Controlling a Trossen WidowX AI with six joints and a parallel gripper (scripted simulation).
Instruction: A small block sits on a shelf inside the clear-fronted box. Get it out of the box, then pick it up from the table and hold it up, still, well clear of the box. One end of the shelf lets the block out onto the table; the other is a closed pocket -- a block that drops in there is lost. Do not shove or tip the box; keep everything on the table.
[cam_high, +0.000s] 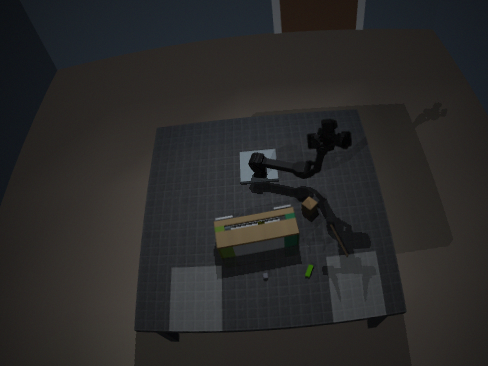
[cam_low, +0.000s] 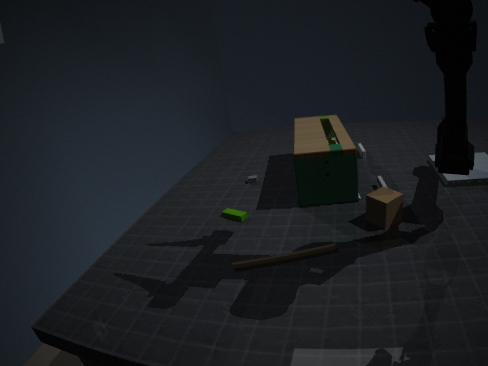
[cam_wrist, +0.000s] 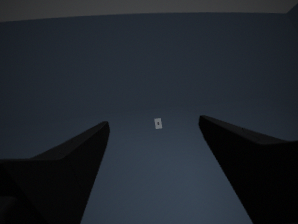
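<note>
Now: the box 150 mm ahead of my gripper tip, 320 mm to the right of it and 480 mm below it. From my gripper tip the other things lie so: yellow block (160 mm ahead, 290 mm to the right, 450 mm below); then wooden stick (160 mm ahead, 90 mm to the left, 530 mm below); then brown cube (10 mm behind, 70 mm to the right, 510 mm below).
</note>
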